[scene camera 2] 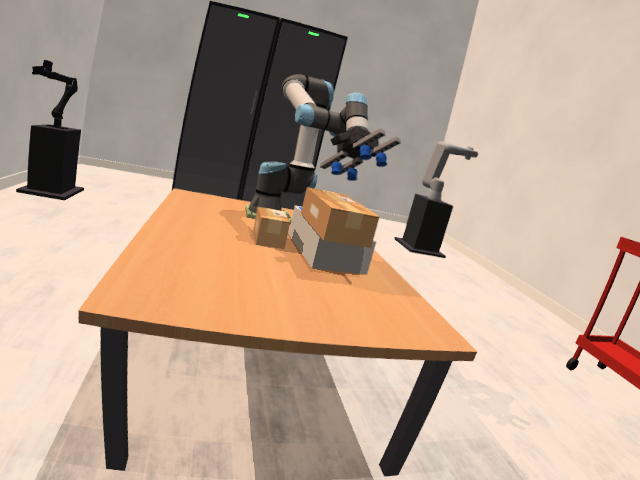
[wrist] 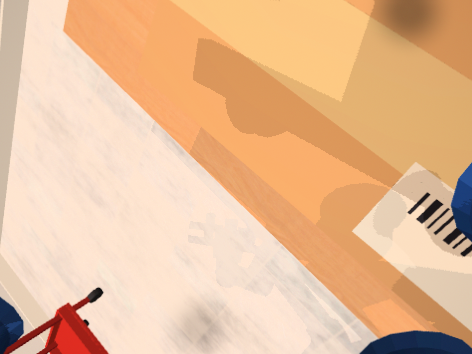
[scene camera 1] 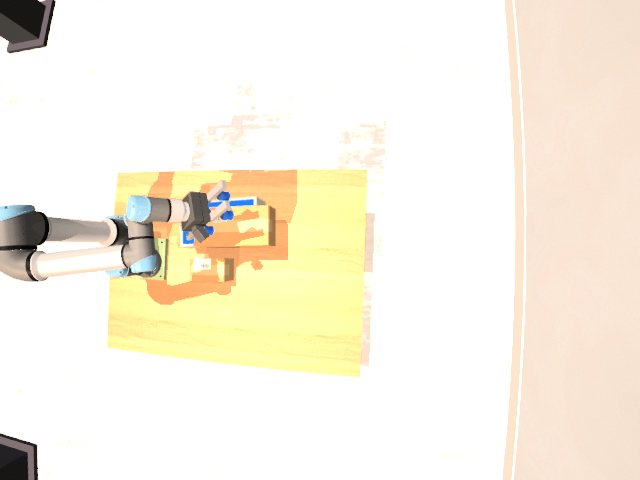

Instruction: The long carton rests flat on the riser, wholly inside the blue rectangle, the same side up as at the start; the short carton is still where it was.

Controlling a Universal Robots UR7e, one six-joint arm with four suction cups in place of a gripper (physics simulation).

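Frame: origin at the arm's base, x ahead, y left, z up, level; metres.
Where they show: end effector, tool point: [scene camera 2: 358, 168] [wrist: 196, 265].
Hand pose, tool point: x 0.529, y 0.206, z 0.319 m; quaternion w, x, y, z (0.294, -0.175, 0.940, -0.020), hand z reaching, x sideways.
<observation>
Things, the pixels of their top centre, and the offset from my tool point. "pt": a spot on its surface instead. Level surfaces: height alone.
- long carton, middle of its top: [wrist: 410, 114] [scene camera 2: 340, 200] [scene camera 1: 230, 226] dx -0.010, dy -0.032, dz -0.118 m
- grey riser, middle of its top: [scene camera 2: 332, 221] [scene camera 1: 217, 222] dx -0.118, dy -0.007, dz -0.218 m
- blue rectangle, surface spot: [scene camera 1: 242, 202] pt dx -0.007, dy +0.080, dz -0.217 m
- short carton, middle of its top: [scene camera 2: 273, 214] [scene camera 1: 208, 269] dx -0.159, dy -0.217, dz -0.238 m
- wooden table, its level: dz -0.338 m
The long carton [scene camera 1: 253, 229] [scene camera 2: 354, 225] [wrist: 280, 95] is above the grey riser [scene camera 2: 341, 258], label side up. In scene camera 1 its right end reaches past the end of the blue rectangle [scene camera 1: 242, 202]; a blue part also shows at its left end. Whether its underside touches the riser everywhere is hard to tell. The short carton [scene camera 1: 210, 276] [scene camera 2: 271, 227] stands on the table beside the riser. My gripper [scene camera 1: 217, 212] [scene camera 2: 358, 164] is over the long carton, its blue cups bare, with a visible gap below them in scene camera 2; nothing hangs from it.
The wooden table [scene camera 1: 289, 320] [scene camera 2: 232, 294] carries my arm's green base plate [scene camera 1: 162, 258] at one end. Dark cabinets [scene camera 2: 222, 103] stand behind. Two small arms on black pedestals [scene camera 2: 53, 157] [scene camera 2: 429, 222] and a red cart [scene camera 2: 610, 348] [wrist: 75, 332] stand away from the table.
</observation>
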